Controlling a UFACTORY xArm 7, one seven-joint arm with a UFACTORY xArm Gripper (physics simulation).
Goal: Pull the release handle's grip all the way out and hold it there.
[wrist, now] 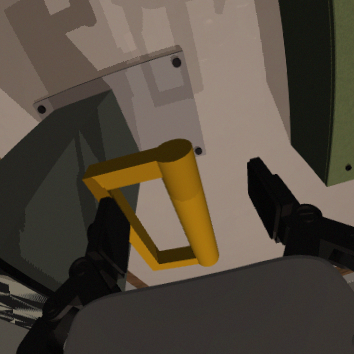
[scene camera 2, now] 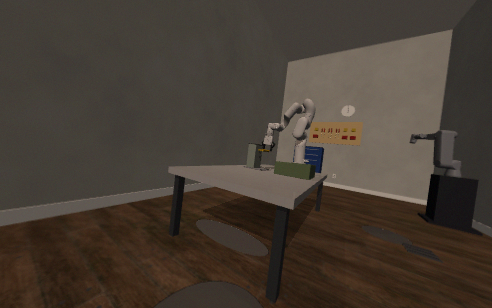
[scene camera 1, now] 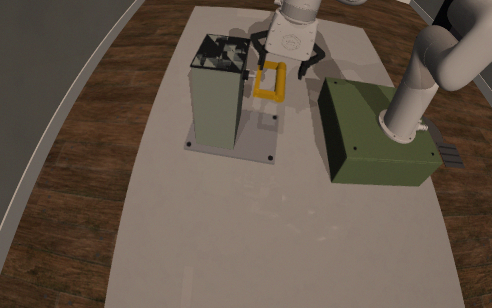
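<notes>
The yellow release handle (scene camera 1: 281,82) (scene camera 2: 262,150) (wrist: 192,215) is a rectangular frame with a thick round grip bar on its outer side. A short rod (scene camera 1: 252,75) joins it to the upper side of the tall grey-green housing (scene camera 1: 215,107) (scene camera 2: 253,156) (wrist: 47,205). My gripper (scene camera 1: 281,71) (wrist: 182,193) is open and empty, pointing down at the handle. In the wrist view one finger overlaps the frame's inner bar on the housing side and hides the rod; the other finger stands apart, beyond the grip bar. Whether the near finger touches the frame I cannot tell.
The housing stands on a grey base plate (scene camera 1: 255,147) (wrist: 165,125) with dark bolts, on the pale table (scene camera 1: 215,225) (scene camera 2: 225,175). To the right in scene camera 1 is the green box (scene camera 1: 370,115) (scene camera 2: 295,170) (wrist: 345,100) that carries the arm's base (scene camera 1: 397,125).
</notes>
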